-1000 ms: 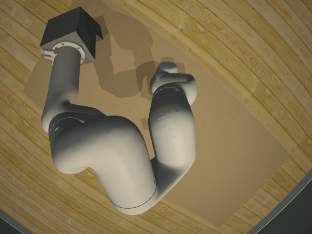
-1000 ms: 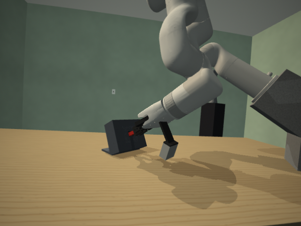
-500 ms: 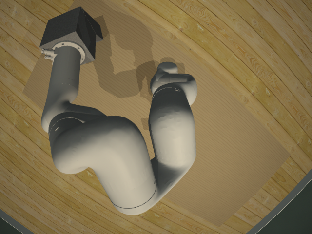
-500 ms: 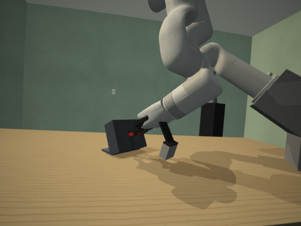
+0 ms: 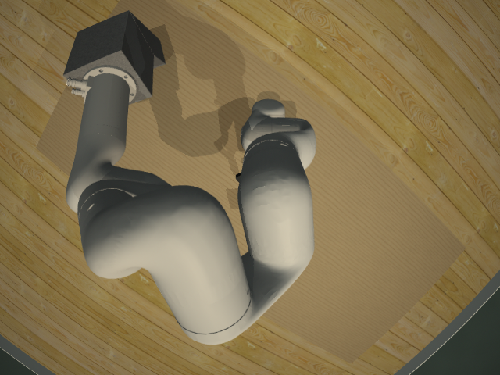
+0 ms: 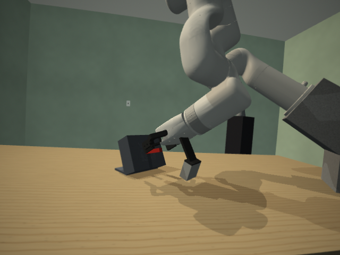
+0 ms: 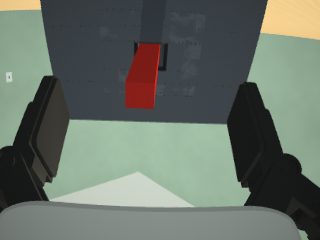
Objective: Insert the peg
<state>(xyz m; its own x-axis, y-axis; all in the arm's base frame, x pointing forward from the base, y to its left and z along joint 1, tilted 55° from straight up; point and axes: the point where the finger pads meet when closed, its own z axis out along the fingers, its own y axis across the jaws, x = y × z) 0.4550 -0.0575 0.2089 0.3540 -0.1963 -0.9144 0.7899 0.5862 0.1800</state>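
The red peg is 30 mm to the right of my hand, 20 mm below it and 10 mm ahead of it.
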